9 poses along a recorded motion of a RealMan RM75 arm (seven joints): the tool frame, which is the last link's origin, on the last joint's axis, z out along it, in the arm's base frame.
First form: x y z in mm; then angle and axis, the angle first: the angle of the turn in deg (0 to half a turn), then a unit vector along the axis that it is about.
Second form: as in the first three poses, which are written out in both.
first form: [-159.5 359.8 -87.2 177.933 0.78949 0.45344 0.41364]
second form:
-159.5 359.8 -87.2
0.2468 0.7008 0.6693
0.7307 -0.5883 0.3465
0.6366 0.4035 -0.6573

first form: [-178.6 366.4 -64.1 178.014 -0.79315 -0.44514 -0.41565]
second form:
-178.6 366.4 -64.1
0.2584 0.7203 0.6437
0.6915 -0.6032 0.3974
0.6746 0.3424 -0.6540

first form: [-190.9 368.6 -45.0 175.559 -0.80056 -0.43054 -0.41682]
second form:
-190.9 368.6 -45.0
0.2829 0.7206 0.6330
0.6560 -0.6268 0.4204
0.6997 0.2964 -0.6500

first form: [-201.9 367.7 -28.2 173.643 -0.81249 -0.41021 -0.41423]
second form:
-201.9 367.7 -28.2
0.3224 0.7104 0.6256
0.6187 -0.6583 0.4288
0.7165 0.2488 -0.6517

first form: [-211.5 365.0 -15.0 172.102 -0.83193 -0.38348 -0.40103]
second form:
-211.5 365.0 -15.0
0.3872 0.6901 0.6114
0.5799 -0.6978 0.4204
0.7168 0.1918 -0.6704

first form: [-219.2 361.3 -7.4 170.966 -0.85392 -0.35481 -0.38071]
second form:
-219.2 361.3 -7.4
0.4617 0.6620 0.5904
0.5424 -0.7374 0.4026
0.7019 0.1344 -0.6995

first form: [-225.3 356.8 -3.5 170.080 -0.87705 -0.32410 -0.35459]
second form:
-225.3 356.8 -3.5
0.5419 0.6253 0.5615
0.5032 -0.7765 0.3792
0.6732 0.0770 -0.7355

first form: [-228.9 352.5 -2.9 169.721 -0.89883 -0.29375 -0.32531]
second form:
-228.9 352.5 -2.9
0.6189 0.5819 0.5277
0.4658 -0.8128 0.3500
0.6325 0.0292 -0.7740

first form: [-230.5 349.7 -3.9 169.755 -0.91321 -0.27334 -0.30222]
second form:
-230.5 349.7 -3.9
0.6705 0.5490 0.4990
0.4415 -0.8358 0.3263
0.5962 0.0015 -0.8028

